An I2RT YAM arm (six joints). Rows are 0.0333 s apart.
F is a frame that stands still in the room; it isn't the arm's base.
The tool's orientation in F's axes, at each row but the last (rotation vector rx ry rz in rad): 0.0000, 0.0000, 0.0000; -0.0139, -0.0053, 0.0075; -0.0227, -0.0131, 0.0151; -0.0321, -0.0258, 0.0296; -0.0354, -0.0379, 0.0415; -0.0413, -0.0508, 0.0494; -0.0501, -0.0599, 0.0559; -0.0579, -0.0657, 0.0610; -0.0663, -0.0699, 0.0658
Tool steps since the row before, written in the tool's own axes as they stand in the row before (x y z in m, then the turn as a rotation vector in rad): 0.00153, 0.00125, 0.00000, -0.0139, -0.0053, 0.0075; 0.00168, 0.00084, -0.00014, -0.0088, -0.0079, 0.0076; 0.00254, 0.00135, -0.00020, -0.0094, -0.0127, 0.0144; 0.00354, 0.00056, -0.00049, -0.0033, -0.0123, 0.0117; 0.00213, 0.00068, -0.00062, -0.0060, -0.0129, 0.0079; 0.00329, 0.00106, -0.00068, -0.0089, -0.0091, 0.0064; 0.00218, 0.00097, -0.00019, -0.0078, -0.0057, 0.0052; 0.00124, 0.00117, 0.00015, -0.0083, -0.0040, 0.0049; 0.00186, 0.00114, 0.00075, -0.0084, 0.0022, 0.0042
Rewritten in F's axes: 0.00153, 0.00125, 0.00000, -0.0139, -0.0053, 0.0075; 0.00167, 0.00085, -0.00014, -0.0088, -0.0079, 0.0077; 0.00252, 0.00138, -0.00020, -0.0094, -0.0125, 0.0146; 0.00353, 0.00065, -0.00042, -0.0032, -0.0120, 0.0120; 0.00212, 0.00075, -0.00056, -0.0058, -0.0129, 0.0081; 0.00327, 0.00120, -0.00056, -0.0088, -0.0093, 0.0063; 0.00213, 0.00108, -0.00011, -0.0078, -0.0059, 0.0050; 0.00116, 0.00125, 0.00016, -0.0084, -0.0042, 0.0046; 0.00173, 0.00131, 0.00079, -0.0088, 0.0019, 0.0035
